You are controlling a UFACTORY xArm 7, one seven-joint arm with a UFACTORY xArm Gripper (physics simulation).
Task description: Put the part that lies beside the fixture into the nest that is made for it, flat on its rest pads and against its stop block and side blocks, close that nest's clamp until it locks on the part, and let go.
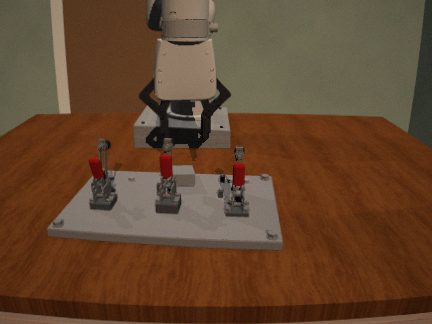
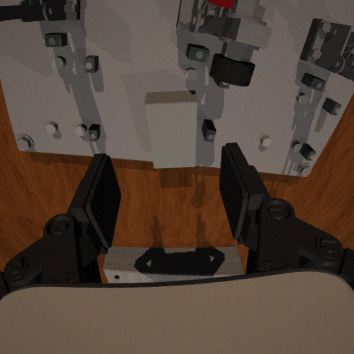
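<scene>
The part, a pale rectangular block, stands at the back edge of the grey fixture plate, beside the middle nest's side block. Whether it touches that block or rests on pads I cannot tell. The middle clamp has its red handle up and its arm raised. The left clamp and right clamp also show raised arms. My gripper is open and empty, above and behind the block, its fingers apart to either side of the block's line.
The robot's pale base stands on the wooden table behind the plate. Small dark blocks and round pads stand up from the plate. Bolts sit at its corners. The raised clamp arms rise in front of the gripper.
</scene>
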